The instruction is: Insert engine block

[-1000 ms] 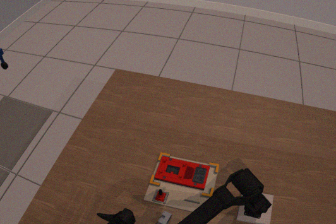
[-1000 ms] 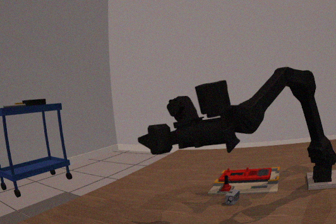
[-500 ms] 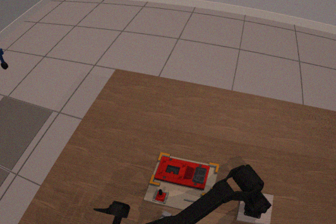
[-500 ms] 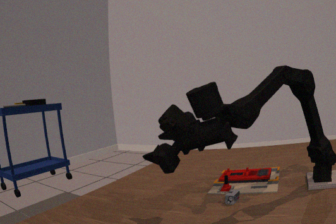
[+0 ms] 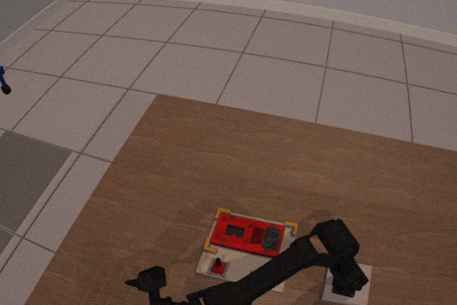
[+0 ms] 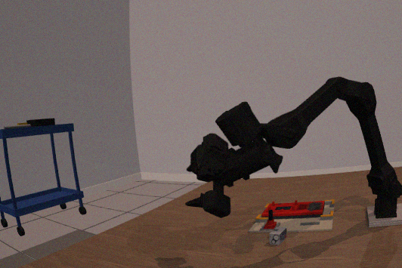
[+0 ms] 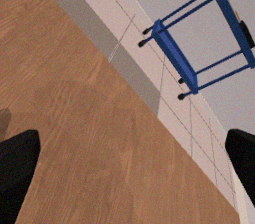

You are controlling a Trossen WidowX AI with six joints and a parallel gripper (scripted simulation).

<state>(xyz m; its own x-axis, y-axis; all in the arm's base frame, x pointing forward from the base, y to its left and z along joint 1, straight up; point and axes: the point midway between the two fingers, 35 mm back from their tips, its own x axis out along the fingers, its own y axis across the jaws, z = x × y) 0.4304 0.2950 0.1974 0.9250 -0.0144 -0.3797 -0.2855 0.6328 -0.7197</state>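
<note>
Now: gripper tip 180 mm above the engine block, 160 mm past it and 150 mm to the left of it.
</note>
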